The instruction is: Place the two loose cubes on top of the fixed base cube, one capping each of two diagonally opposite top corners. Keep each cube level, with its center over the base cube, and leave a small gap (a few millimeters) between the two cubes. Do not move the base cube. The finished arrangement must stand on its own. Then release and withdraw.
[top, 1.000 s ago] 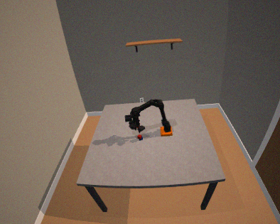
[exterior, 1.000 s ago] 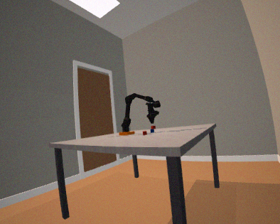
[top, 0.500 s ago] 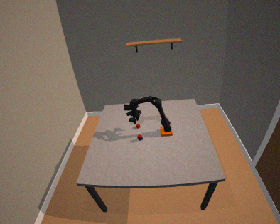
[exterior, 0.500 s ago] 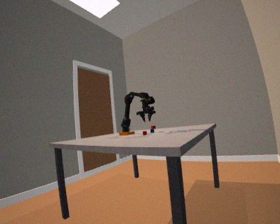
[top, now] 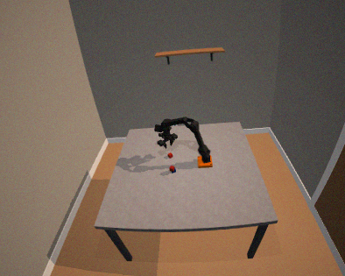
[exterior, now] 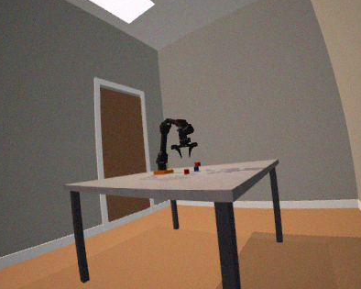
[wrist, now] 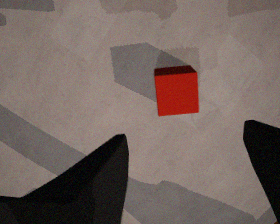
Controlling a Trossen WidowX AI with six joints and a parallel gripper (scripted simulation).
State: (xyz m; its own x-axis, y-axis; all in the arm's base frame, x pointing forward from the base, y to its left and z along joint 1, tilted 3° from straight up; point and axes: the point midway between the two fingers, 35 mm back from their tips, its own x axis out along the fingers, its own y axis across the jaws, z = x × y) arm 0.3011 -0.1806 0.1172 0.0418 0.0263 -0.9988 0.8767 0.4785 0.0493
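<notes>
Now: gripper tip 200 mm to the right of the blue cube and 100 mm above it.
</notes>
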